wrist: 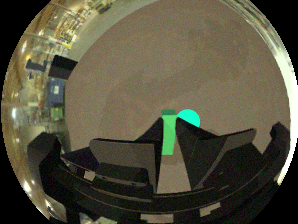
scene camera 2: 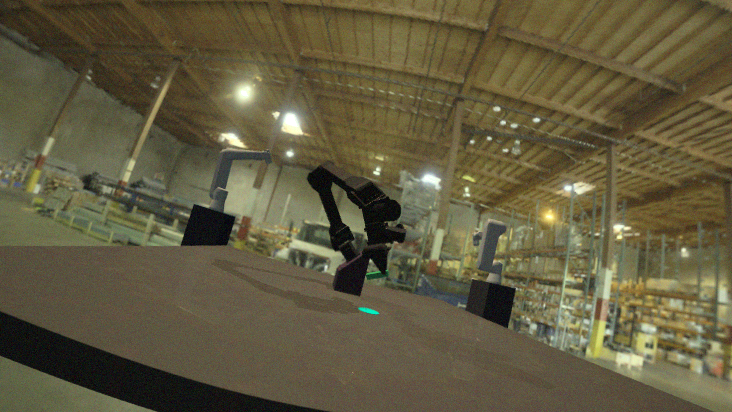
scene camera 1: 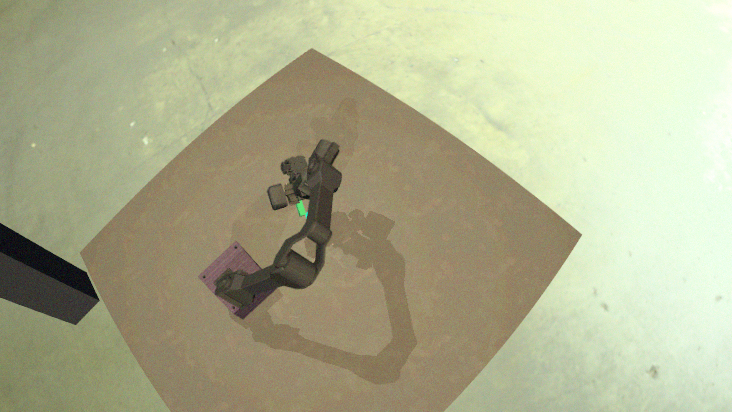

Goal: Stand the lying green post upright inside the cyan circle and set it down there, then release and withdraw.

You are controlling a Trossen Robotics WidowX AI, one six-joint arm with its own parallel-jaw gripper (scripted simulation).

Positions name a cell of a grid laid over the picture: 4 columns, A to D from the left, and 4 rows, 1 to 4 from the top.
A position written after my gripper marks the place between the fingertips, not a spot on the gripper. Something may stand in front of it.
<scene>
My gripper (scene camera 2: C3) carries a green post.
My gripper shows as well in the wrist view (wrist: C3) and in scene camera 1 (scene camera 1: B2).
</scene>
